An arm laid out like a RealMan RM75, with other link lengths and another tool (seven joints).
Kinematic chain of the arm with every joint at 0, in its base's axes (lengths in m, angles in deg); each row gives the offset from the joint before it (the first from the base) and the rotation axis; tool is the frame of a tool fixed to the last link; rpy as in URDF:
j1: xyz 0 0 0.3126 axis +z
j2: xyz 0 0 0 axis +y
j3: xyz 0 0 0.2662 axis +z
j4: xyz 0 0 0 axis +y
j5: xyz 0 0 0.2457 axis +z
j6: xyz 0 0 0 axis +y
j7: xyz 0 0 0.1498 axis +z
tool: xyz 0.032 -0.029 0.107 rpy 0 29.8 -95.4
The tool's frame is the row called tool.
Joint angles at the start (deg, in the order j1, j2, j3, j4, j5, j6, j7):
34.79 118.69 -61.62 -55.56 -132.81 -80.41 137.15
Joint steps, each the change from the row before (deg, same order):
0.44 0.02 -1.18 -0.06 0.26 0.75 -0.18
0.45 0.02 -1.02 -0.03 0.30 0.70 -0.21
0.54 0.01 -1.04 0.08 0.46 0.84 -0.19
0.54 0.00 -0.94 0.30 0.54 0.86 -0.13
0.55 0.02 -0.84 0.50 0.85 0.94 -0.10
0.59 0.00 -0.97 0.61 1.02 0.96 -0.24
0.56 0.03 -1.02 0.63 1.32 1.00 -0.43
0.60 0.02 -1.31 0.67 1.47 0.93 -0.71
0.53 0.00 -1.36 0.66 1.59 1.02 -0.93
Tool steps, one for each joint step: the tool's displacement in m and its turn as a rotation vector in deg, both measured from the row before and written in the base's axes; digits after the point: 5 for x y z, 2 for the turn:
-0.00473 0.00354 -0.00272 -0.06 -0.48 1.29
-0.00491 0.00353 -0.00250 -0.01 -0.34 1.23
-0.00584 0.00411 -0.00290 0.07 -0.20 1.24
-0.00531 0.00348 -0.00333 0.05 -0.04 0.96
-0.00597 0.00323 -0.00410 0.09 0.35 0.73
-0.00642 0.00288 -0.00475 -0.03 0.40 0.86
-0.00745 0.00263 -0.00537 -0.04 0.64 0.98
-0.00807 0.00169 -0.00633 -0.33 0.55 1.35
-0.00778 0.00169 -0.00617 -0.25 0.56 1.47

